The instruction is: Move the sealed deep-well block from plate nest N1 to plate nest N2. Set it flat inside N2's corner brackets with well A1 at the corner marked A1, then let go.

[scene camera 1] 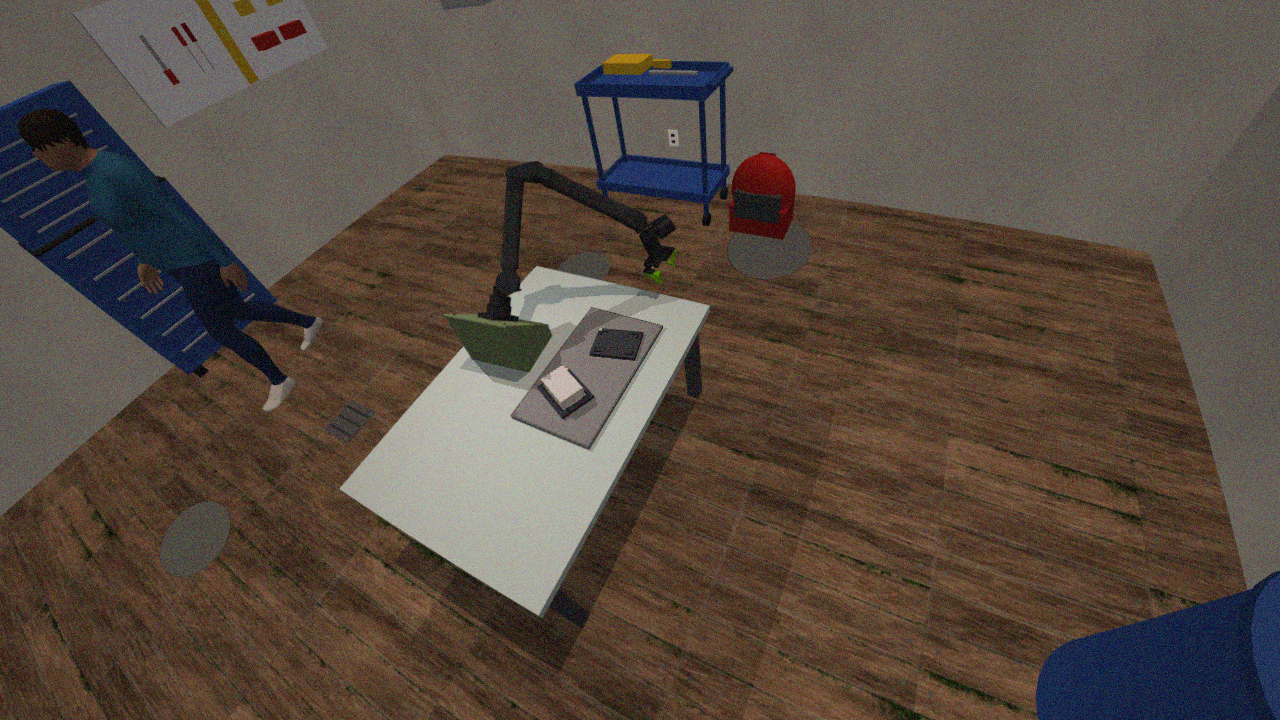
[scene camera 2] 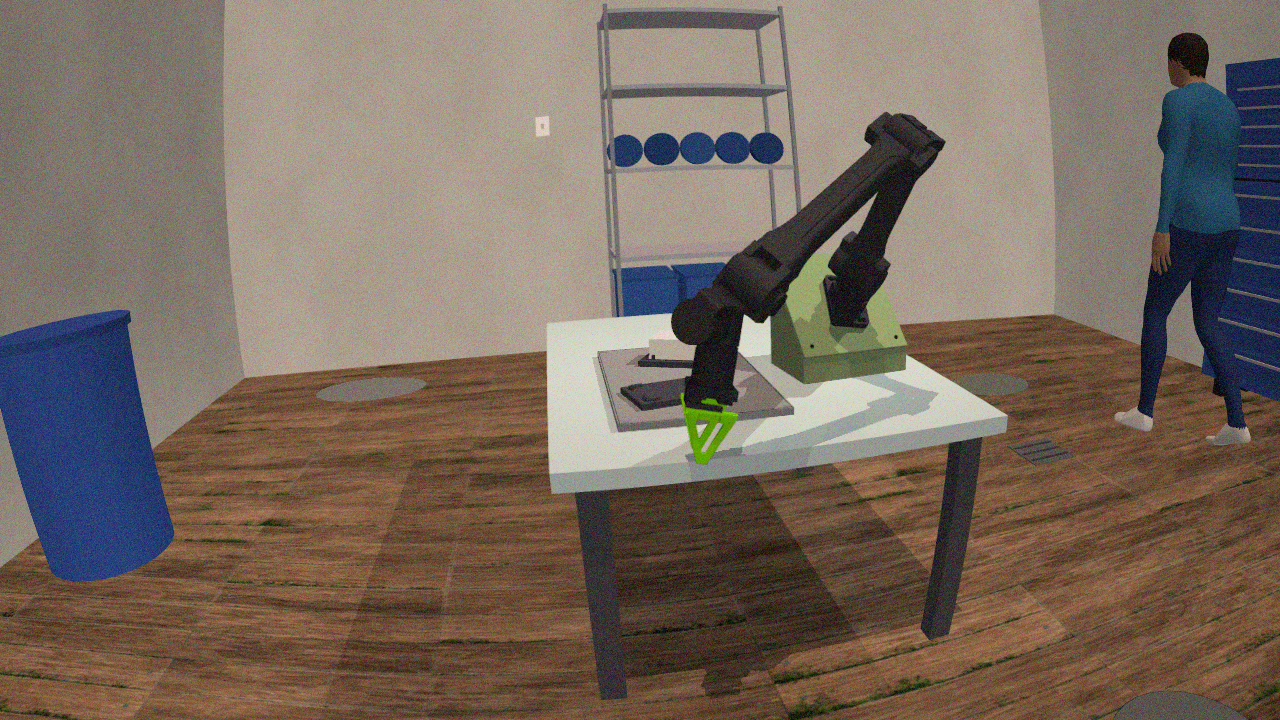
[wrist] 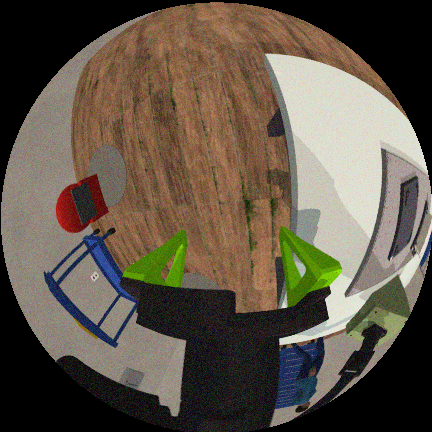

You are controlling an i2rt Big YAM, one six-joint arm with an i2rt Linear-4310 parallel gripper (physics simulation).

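Note:
The pale deep-well block sits in a dark plate nest on the grey board. Another dark nest lies on the same board and holds no block. The nest labels and the A1 mark are too small to read. My gripper, with green fingers, is open and empty. It hangs above the table's end, off to the side of the board and apart from the block. In scene camera 2 the arm partly hides the block and both nests.
A green wedge-shaped base carries the arm on the white table. A person stands beyond the table. A blue cart and a blue bin stand away from it.

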